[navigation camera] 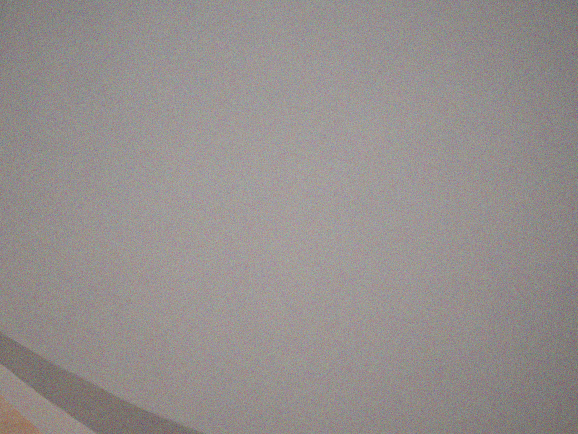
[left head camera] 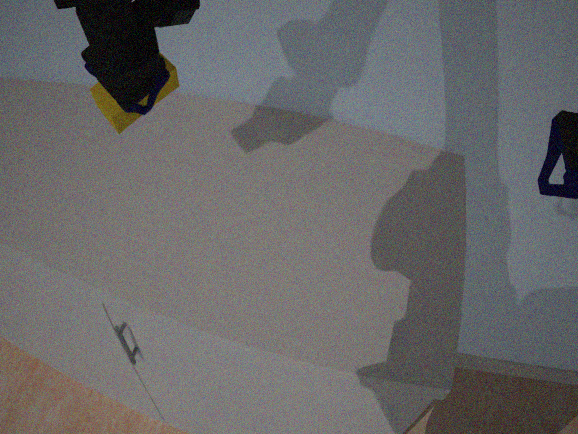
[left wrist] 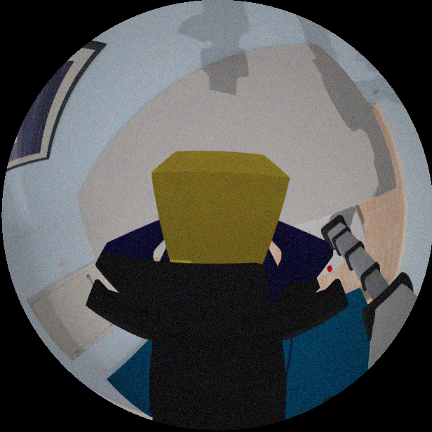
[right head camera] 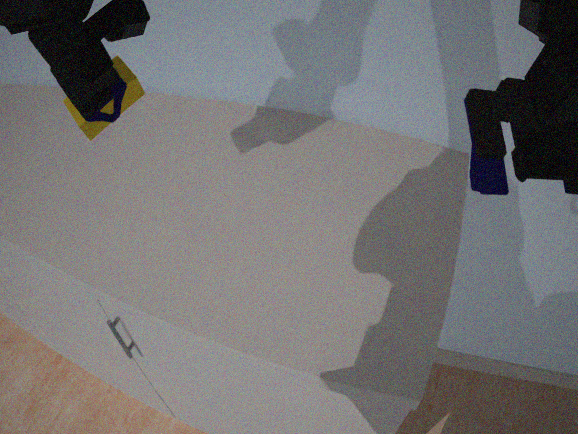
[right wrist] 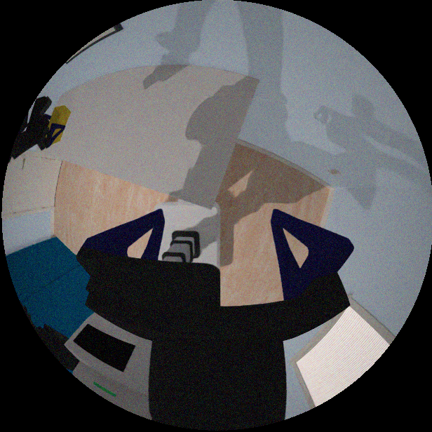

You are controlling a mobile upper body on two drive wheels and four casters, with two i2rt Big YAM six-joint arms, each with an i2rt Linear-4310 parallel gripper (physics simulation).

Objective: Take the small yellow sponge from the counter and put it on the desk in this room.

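Places are measured from the left arm's base along level axes (x ahead, y left, z up), in millimetres.
Where they show: left gripper, between the fingertips: [left head camera: 134,98] [right head camera: 106,106]; right gripper, between the fingertips: [left head camera: 574,188] [right head camera: 521,183].
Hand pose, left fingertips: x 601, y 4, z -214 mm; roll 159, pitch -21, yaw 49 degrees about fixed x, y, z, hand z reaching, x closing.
Observation:
After its pixels a point has its place.
The small yellow sponge [left head camera: 116,120] @[x 541, y 12, z -210 mm] [right head camera: 90,131] @[x 550, y 10, z -221 mm] [left wrist: 220,210] [right wrist: 61,115] is held between the fingers of my left gripper [left head camera: 131,101] @[x 601, y 4, z -214 mm] [right head camera: 101,112] @[x 601, y 4, z -214 mm] [left wrist: 216,215], which is shut on it. In the head views they appear at the upper left, over the back edge of the pale desk [left head camera: 225,225] @[x 654, y -112, z -500 mm] [right head camera: 200,225] @[x 653, y -92, z -500 mm] [left wrist: 300,125] [right wrist: 125,125]. Their exact height above it is hard to tell. My right gripper [right head camera: 532,185] @[x 343, y -451, z -134 mm] [right wrist: 217,214] is open and empty, to the right of the desk top in the head views.
The desk's front has a drawer handle [left head camera: 127,342] [right head camera: 122,337]. A pale surface [navigation camera: 300,200] @[x 413, y -230, z -1184 mm] fills most of the navigation view. A wall stands behind the desk, with a framed picture [left wrist: 37,110]. Blue furniture [left wrist: 327,340] [right wrist: 45,280] and a pale cabinet [left wrist: 75,310] [right wrist: 30,185] stand around.

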